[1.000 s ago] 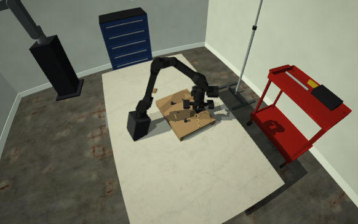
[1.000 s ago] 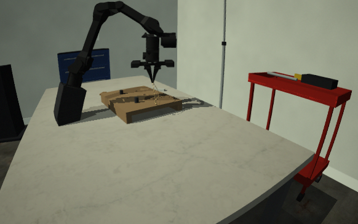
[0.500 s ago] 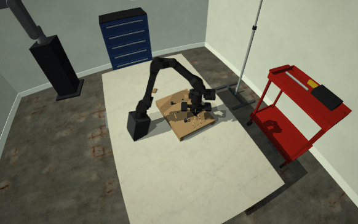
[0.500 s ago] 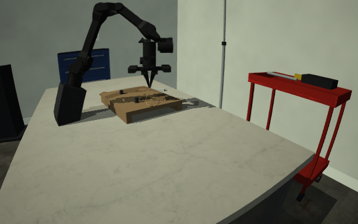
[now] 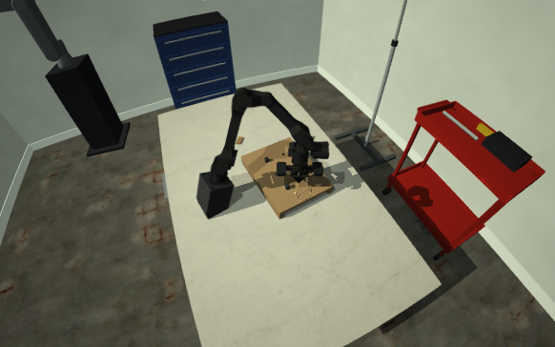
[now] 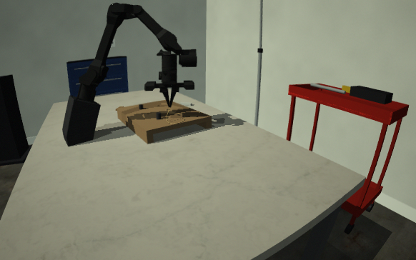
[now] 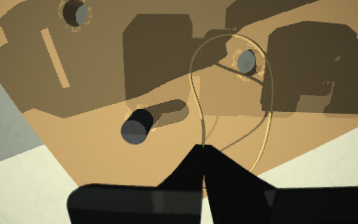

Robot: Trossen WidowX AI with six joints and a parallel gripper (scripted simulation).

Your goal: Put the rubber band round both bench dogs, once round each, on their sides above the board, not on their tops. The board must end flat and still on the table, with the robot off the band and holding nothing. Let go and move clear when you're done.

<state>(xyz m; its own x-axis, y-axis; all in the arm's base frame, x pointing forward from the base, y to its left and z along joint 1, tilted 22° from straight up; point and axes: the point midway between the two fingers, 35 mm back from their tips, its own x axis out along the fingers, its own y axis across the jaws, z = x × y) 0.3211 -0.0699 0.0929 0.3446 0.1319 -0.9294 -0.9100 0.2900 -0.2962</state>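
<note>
The wooden board lies 20 mm behind my hand, 120 mm to the left of it and 100 mm below it. The rest, counted from my hand: rubber band: 180 mm ahead, 370 mm to the left, 120 mm below.
</note>
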